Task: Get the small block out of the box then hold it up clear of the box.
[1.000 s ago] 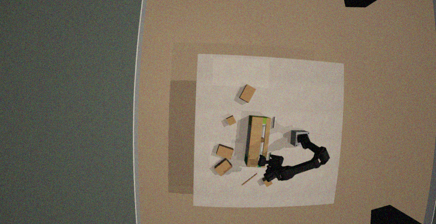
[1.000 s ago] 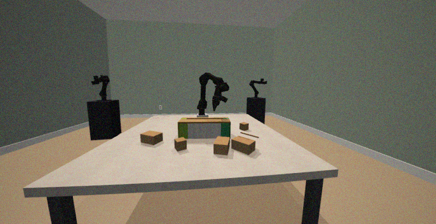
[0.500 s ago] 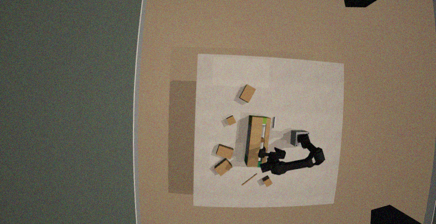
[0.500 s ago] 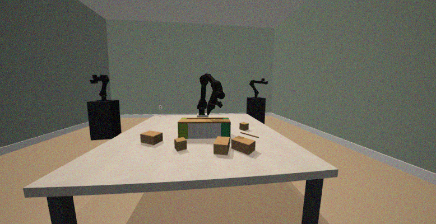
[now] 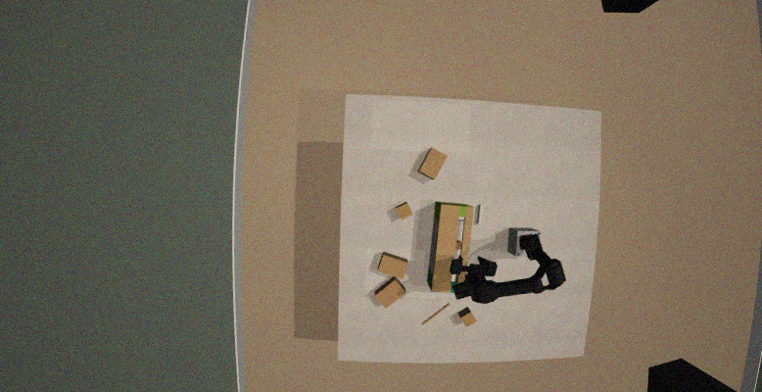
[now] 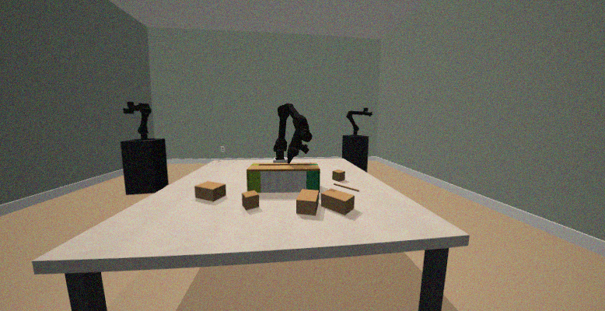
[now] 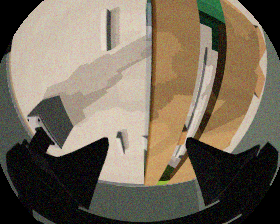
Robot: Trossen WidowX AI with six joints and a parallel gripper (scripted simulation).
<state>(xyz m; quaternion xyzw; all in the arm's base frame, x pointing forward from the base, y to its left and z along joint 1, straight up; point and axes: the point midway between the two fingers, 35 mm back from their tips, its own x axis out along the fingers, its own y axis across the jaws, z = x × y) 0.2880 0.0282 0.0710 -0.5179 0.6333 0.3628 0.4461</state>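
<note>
Right now my gripper tip is 3 cm short of the box, 3 cm to the left of it and 7 cm above it. Also, from my gripper tip: thin stick (15 cm ahead, 31 cm to the left, 13 cm below).
</note>
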